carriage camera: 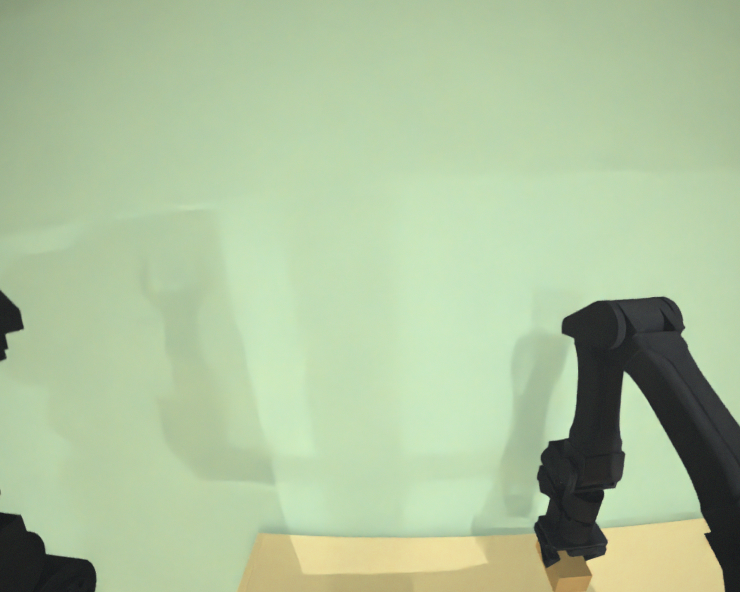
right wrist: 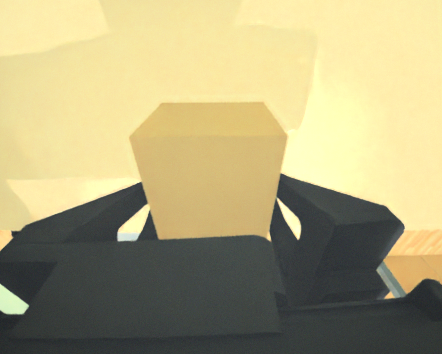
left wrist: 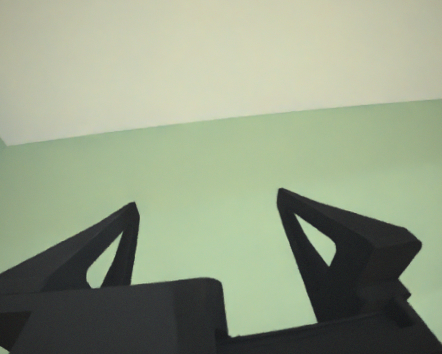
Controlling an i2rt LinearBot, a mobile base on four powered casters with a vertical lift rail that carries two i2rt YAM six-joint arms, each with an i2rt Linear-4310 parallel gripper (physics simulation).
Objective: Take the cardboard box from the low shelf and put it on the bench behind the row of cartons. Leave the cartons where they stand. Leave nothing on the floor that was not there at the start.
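Places are measured from the left arm's base along level axes (x ahead, y left, z up), in metres.
Where they show: left gripper, fingertip midpoint: (left wrist: 208, 202); right gripper, fingertip midpoint: (carriage camera: 560, 562) (right wrist: 213, 177).
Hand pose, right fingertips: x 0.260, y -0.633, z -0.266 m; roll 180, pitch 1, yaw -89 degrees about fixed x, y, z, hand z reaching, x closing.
Observation:
After its pixels a point has its place.
A tan cardboard box (carriage camera: 570, 579) {y -0.622, x 0.213, z -0.237 m} (right wrist: 210, 180) {y -0.634, x 0.283, z -0.230 m} is between the fingers of my right gripper (carriage camera: 569, 558) {y -0.633, x 0.260, z -0.266 m} (right wrist: 213, 177) {y -0.633, x 0.260, z -0.266 m}, which is shut on it. The box is over a broad pale tan surface (carriage camera: 382, 555) {y -0.286, x 0.378, z -0.399 m} (right wrist: 370, 100) {y -0.817, x 0.271, z -0.399 m}; I cannot tell whether this is the low shelf or the bench, or how large any gap under the box is. My left gripper (left wrist: 208, 202) {y -0.001, x 0.041, z 0.431 m} is open and empty, facing the wall and ceiling. In the carriage view, dark parts of the left arm show at the left edge. The row of cartons does not show in these views.
A pale green wall (carriage camera: 370, 246) {y -0.298, x 0.449, z 0.322 m} (left wrist: 210, 165) {y -0.032, x 0.460, z 1.009 m} stands behind the tan surface, with arm shadows on it. A pale ceiling (left wrist: 215, 60) {y -0.108, x 0.153, z 1.428 m} shows above it in the left wrist view. Past the surface's edge, the right wrist view shows brown floor (right wrist: 417, 270) and a thin grey-blue bar (right wrist: 390, 280) {y -1.714, x -0.986, z -0.792 m}.

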